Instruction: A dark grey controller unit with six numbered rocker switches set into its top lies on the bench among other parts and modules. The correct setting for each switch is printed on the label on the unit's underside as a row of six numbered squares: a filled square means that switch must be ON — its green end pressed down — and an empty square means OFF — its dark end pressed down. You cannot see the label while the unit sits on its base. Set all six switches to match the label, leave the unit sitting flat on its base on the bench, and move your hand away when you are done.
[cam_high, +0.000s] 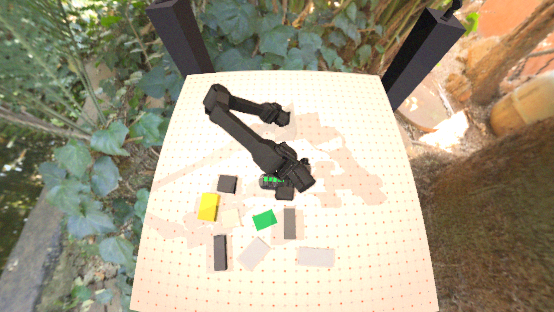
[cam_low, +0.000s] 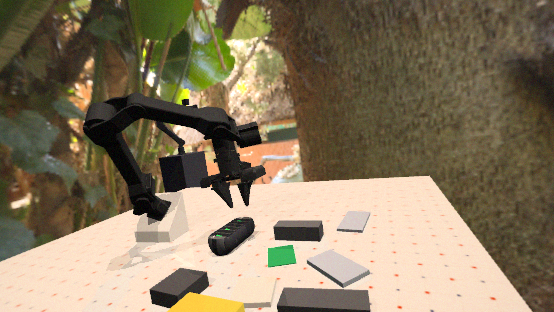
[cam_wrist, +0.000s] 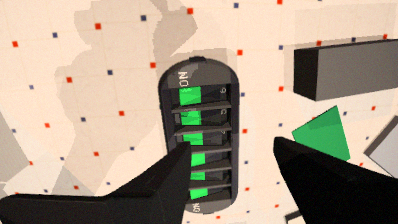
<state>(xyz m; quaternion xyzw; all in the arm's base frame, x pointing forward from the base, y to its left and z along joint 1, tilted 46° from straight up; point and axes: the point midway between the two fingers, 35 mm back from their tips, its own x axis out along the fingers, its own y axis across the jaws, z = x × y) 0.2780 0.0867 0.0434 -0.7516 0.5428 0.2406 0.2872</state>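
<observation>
Now: gripper tip 150 mm short of the dark block, 70 mm above it and 40 mm to the right of it. Also, from my gripper tip: yellow block (310 mm to the right, 130 mm ahead, 80 mm below); then cream tile (210 mm to the right, 160 mm ahead, 90 mm below); then green tile (150 mm ahead, 90 mm below, 60 mm to the right).
</observation>
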